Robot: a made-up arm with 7 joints. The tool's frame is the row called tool.
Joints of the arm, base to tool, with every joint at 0 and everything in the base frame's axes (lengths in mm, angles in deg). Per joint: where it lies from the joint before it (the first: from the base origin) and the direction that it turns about. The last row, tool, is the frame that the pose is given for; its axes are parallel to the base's.
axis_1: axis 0 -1 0 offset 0 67 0
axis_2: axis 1 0 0 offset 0 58 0
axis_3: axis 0 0 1 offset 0 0 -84
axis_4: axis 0 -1 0 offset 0 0 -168
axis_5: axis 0 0 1 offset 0 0 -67
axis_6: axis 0 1 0 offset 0 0 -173
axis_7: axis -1 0 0 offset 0 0 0
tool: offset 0 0 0
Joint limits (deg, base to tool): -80..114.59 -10..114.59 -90..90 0..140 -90..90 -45..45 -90..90
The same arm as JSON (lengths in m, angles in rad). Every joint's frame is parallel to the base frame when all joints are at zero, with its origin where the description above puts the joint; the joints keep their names.
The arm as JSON. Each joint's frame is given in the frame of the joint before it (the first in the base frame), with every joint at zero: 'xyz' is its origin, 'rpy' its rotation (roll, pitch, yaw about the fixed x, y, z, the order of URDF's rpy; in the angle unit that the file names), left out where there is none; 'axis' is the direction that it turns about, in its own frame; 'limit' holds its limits. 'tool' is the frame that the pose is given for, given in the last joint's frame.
{"units": {"length": "m", "angle": "rad"}, "joints": [{"name": "axis_1", "type": "revolute", "origin": {"xyz": [0.0, 0.067, 0.0]}, "axis": [0.0, -1.0, 0.0], "limit": {"lower": -1.3963, "upper": 2.0}}, {"name": "axis_2", "type": "revolute", "origin": {"xyz": [0.0, 0.058, 0.0]}, "axis": [1.0, 0.0, 0.0], "limit": {"lower": -0.1745, "upper": 2.0}}, {"name": "axis_3", "type": "revolute", "origin": {"xyz": [0.0, 0.0, -0.084]}, "axis": [0.0, 0.0, 1.0], "limit": {"lower": -1.5708, "upper": 1.5708}}, {"name": "axis_4", "type": "revolute", "origin": {"xyz": [0.0, 0.0, -0.168]}, "axis": [0.0, -1.0, 0.0], "limit": {"lower": 0.0, "upper": 2.4435}}, {"name": "axis_5", "type": "revolute", "origin": {"xyz": [0.0, 0.0, -0.067]}, "axis": [0.0, 0.0, 1.0], "limit": {"lower": -1.5708, "upper": 1.5708}}, {"name": "axis_6", "type": "revolute", "origin": {"xyz": [0.0, 0.0, -0.173]}, "axis": [0.0, 1.0, 0.0], "limit": {"lower": -0.7854, "upper": 0.7854}}, {"name": "axis_7", "type": "revolute", "origin": {"xyz": [0.0, 0.0, 0.0]}, "axis": [-1.0, 0.0, 0.0], "limit": {"lower": -1.5708, "upper": 1.5708}}], "tool": {"origin": {"xyz": [0.0, 0.0, 0.0]}}}
